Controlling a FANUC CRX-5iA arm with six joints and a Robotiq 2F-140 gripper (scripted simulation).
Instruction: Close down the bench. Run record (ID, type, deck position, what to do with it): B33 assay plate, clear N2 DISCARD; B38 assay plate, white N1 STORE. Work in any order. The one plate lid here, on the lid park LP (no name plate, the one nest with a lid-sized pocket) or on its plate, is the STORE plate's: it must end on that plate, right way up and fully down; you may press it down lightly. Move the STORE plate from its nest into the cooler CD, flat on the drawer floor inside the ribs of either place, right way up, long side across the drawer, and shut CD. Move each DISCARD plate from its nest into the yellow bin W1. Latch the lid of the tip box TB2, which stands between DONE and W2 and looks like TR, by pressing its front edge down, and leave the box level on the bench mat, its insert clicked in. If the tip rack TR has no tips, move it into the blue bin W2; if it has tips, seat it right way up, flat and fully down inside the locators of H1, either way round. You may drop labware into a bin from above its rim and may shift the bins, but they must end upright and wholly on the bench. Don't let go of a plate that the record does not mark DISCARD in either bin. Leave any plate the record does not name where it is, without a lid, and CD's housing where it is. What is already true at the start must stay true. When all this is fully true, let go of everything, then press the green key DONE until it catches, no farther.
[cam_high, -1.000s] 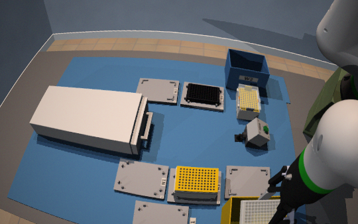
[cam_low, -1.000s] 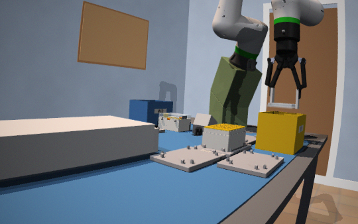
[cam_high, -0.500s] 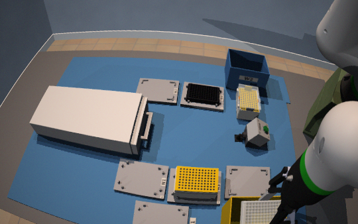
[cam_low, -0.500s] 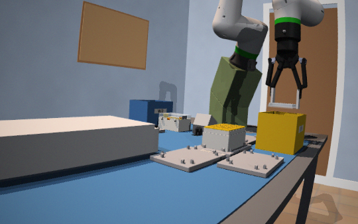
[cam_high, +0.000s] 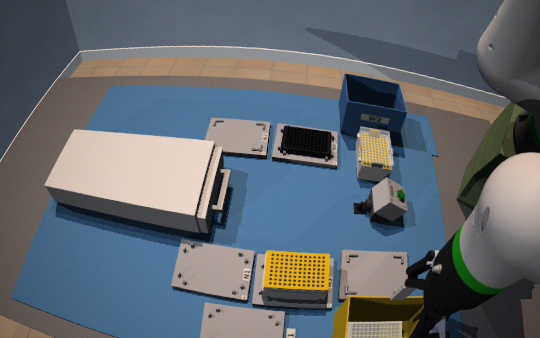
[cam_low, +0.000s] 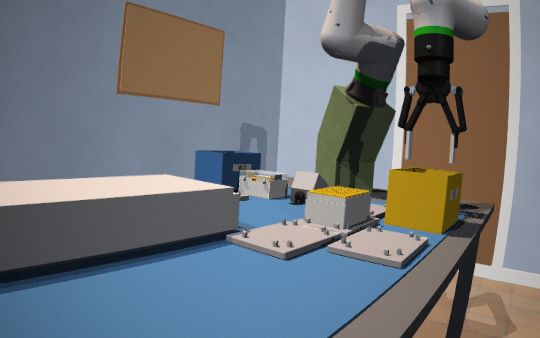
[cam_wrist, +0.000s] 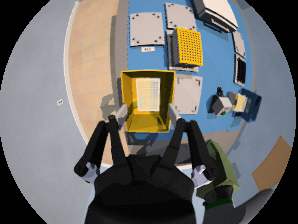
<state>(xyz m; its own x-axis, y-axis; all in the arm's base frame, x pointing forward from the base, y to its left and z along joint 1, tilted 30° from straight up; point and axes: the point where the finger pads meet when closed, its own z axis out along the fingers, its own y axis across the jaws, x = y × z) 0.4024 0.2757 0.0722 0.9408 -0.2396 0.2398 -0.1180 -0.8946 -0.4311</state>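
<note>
The tip rack TR lies 16 cm to the right of my hand, 16 cm ahead of it and 11 cm below it. Also, from my hand: clear plate: 15 cm below; then nest H1: 27 cm ahead, 16 cm below, 3 cm to the right; then yellow bin W1: 13 cm below.
</note>
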